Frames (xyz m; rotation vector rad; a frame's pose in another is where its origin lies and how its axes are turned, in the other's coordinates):
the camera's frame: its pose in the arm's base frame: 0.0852 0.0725 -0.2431 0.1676 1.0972 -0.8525
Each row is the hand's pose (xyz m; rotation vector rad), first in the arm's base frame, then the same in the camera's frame.
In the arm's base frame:
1: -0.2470 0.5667 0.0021 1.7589 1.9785 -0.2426
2: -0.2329 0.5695 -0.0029 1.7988 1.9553 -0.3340
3: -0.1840 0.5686 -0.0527 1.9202 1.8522 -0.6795
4: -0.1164 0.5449 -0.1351 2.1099 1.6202 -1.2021
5: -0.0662 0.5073 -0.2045 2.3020 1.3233 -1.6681
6: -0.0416 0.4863 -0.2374 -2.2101 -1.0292 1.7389
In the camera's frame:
1: -0.5230 0.0427 -0.3734 0.5360 1.5495 0.6743
2: -0.5177 0.0556 -0.3672 0.6060 1.5435 0.6236
3: -0.4668 0.1020 -0.3557 0.8522 1.5061 0.4241
4: -0.3735 0.1546 -0.3348 1.2420 1.4407 0.1183
5: -0.2869 0.1824 -0.3129 1.6205 1.3862 -0.1651
6: -0.2440 0.1939 -0.3003 1.8376 1.3741 -0.3202

